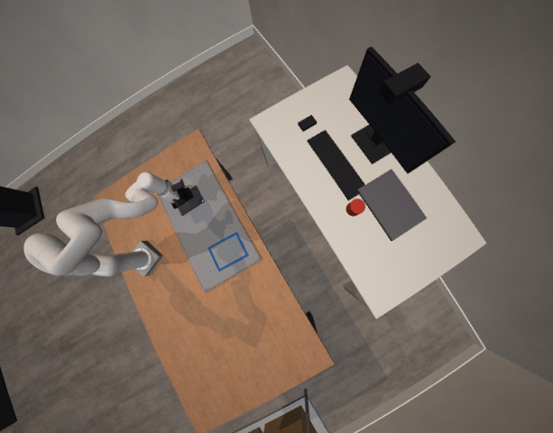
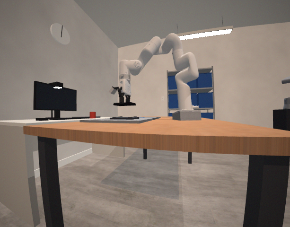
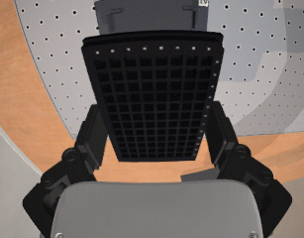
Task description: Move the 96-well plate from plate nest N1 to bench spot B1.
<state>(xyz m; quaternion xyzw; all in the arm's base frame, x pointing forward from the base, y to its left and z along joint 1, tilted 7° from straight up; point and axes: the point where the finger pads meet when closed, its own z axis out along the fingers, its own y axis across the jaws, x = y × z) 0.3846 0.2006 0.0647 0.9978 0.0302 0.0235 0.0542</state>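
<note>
My gripper is now 110 mm above the dark plate nest N1. The rest, counted from my hand: black 96-well plate (10 mm below).
</note>
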